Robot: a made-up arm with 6 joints.
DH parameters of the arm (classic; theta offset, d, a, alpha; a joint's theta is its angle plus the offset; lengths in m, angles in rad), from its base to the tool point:
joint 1: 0 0.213 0 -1.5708
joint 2: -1.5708 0 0.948 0
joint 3: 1.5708 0.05 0 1.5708
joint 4: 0 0.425 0 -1.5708
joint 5: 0 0 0 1.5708
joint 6: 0 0.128 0 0
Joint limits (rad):
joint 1: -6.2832..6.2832
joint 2: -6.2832..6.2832
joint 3: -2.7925..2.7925
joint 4: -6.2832..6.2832
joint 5: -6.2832..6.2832
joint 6: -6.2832..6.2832
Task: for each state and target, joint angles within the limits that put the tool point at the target. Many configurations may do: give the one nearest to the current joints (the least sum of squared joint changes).
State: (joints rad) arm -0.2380 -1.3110 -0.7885 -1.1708 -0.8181 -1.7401
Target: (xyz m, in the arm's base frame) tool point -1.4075 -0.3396 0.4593
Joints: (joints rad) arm 0.3127 -1.2792 -0.2989 -1.2138 -0.5226 -1.7401
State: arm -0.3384 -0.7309 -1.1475 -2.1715 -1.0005 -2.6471
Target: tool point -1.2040 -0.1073 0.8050
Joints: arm 0.1975 -0.8285 -0.9639 -2.2309 -0.9305 -2.6471
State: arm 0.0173 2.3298 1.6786 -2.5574 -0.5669 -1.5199
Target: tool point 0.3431 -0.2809 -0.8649
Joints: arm -0.8516 2.2739 1.3448 -2.6221 -0.3720 -1.5199
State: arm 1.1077 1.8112 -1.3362 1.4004 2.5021 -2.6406
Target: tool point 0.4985 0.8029 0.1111
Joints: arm 0.8907 2.0151 -1.7705 1.4911 2.5861 -2.6406
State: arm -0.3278 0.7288 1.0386 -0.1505 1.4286 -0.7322
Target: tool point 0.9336 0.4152 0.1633
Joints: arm 0.3770 1.1552 1.3652 -0.0606 1.4452 -0.7322
